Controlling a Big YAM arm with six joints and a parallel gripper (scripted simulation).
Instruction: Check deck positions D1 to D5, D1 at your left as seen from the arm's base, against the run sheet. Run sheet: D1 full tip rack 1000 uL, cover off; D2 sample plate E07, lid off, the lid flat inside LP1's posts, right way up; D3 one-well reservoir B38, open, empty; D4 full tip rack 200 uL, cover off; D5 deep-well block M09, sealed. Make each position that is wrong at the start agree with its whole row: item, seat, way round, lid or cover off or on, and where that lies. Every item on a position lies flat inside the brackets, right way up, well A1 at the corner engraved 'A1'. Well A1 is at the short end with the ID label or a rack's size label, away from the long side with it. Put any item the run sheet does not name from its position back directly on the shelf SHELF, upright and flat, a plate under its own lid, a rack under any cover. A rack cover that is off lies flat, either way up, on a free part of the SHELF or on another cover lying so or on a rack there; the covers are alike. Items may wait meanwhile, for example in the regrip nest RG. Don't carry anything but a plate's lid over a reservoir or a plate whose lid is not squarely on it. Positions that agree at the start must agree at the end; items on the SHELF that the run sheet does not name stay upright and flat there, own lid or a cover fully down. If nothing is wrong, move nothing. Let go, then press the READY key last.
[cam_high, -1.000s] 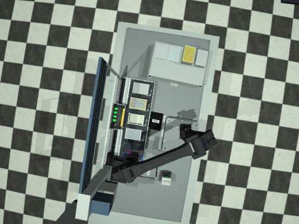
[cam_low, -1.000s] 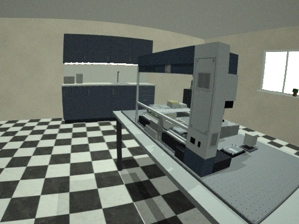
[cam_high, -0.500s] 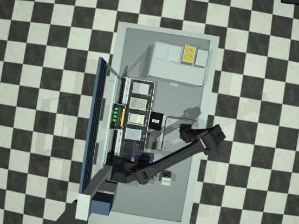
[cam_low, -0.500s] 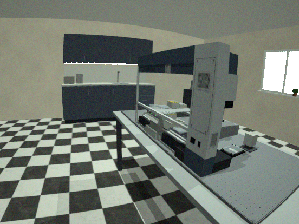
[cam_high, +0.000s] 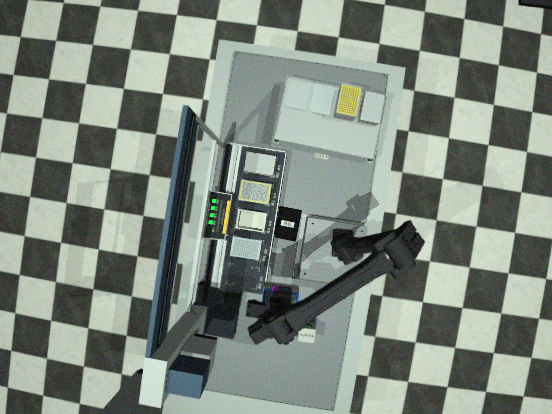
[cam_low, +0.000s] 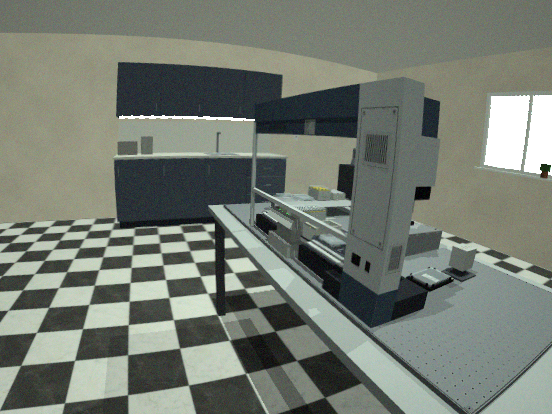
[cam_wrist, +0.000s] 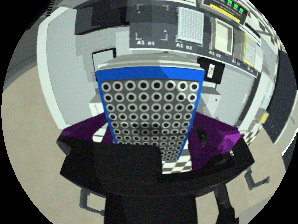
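My gripper is now 1 cm to the right of the blue-framed tip rack and 1 cm short of it. Round my hand: flat lid (30 cm below, 18 cm to the left, 2 cm ahead); ready key (23 cm below, 18 cm to the left, 13 cm behind); clear plate (25 cm below, 16 cm ahead, 14 cm to the right).
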